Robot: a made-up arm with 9 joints. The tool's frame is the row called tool.
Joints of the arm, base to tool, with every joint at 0 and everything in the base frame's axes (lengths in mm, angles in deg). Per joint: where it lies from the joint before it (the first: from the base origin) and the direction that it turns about. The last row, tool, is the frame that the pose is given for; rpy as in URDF.
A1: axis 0 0 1 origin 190.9 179.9 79.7
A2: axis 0.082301 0.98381 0.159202 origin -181.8 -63 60.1
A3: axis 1 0 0 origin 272.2 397.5 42.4
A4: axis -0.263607 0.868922 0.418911 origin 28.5 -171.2 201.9
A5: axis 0 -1 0 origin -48.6 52.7 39.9
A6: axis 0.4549 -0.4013 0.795 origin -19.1 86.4 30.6
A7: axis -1 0 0 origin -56.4 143.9 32.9
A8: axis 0 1 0 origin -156.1 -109.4 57.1
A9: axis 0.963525 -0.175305 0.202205 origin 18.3 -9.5 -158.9
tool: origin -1.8 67.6 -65 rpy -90 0 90
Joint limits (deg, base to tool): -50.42..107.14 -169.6..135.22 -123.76..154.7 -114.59..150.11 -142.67..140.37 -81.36..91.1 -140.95..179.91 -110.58..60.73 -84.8..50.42
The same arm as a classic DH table. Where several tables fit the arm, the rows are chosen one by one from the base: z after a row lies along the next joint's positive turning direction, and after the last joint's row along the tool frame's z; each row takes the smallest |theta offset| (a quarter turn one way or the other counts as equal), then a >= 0, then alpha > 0; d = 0 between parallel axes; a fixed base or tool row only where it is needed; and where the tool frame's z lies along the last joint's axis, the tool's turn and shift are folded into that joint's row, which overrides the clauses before.
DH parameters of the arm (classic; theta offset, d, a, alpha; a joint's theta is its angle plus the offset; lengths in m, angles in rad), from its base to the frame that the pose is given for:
base (fixed): 0.7557 0 0.2623 0
A1: -0.8392 0.1524 -0.1759 -1.4109
A2: -1.5575 0.3216 -0.0216 -1.4884
A3: 0.2888 0.2496 0.2562 1.8376
A4: 1.0704 0.0516 -0.0199 2.6238
A5: -1.0814 -0.0419 -0.0318 -1.1579
A6: -1.3451 -0.0212 -0.1433 2.0431
A7: -1.1033 0.1944 -0.0571 1.5708
A8: -0.2069 -0.1215 0.1593 1.747
A9: -0.8749 -0.3639 -0.0085 2.8707
tool (fixed): -2.4273 -0.3345 0 0
Joint limits (rad, base to tool): -0.88..1.8699 -2.9601..2.36 -2.16..2.7 -2..2.6199 -2.4901..2.4499 -1.42..1.59 -2.46..3.14 -1.93..1.0599 -1.48..0.88

